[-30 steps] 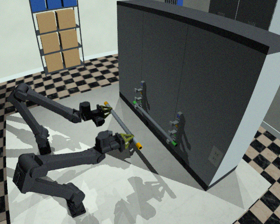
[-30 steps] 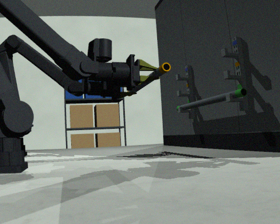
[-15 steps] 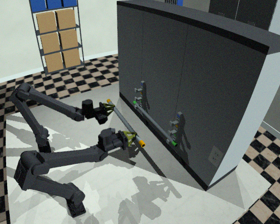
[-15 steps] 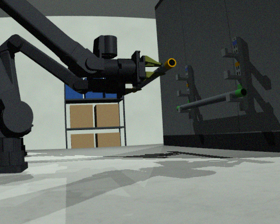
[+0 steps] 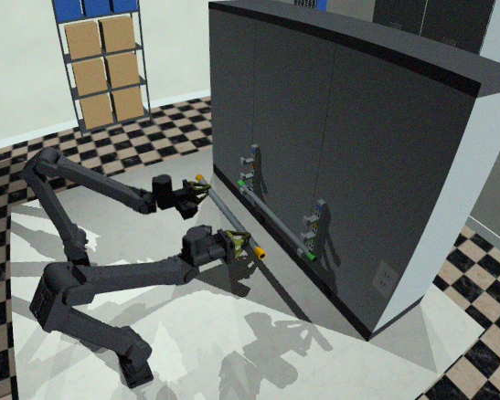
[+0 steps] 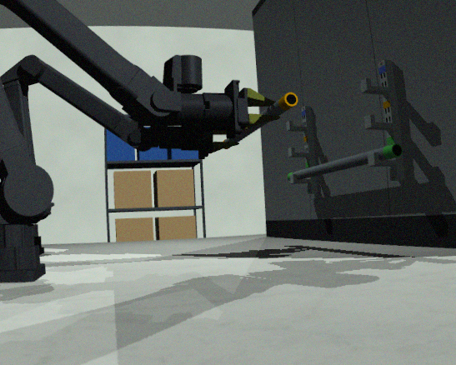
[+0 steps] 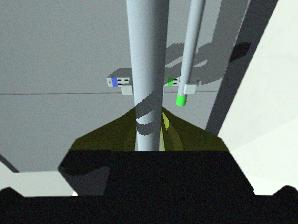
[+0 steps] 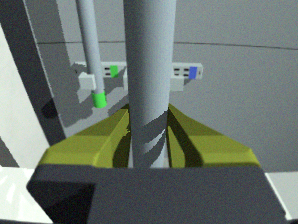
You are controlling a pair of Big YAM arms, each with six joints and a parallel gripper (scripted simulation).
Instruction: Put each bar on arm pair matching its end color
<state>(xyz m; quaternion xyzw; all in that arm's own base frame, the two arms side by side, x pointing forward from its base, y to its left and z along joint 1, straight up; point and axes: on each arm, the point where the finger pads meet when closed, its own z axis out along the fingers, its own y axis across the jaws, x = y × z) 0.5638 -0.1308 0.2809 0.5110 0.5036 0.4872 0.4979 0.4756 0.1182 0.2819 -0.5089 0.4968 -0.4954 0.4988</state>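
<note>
Now: the orange-ended bar 15 cm to the right of my left hand and 3 cm behind it. Round my left hand: green-ended bar: 19 cm to the right, 17 cm ahead, 10 cm below; grey cabinet wall: 37 cm ahead, 17 cm to the right, 17 cm above; wall outlet: 70 cm to the right, 14 cm ahead, 2 cm above.
</note>
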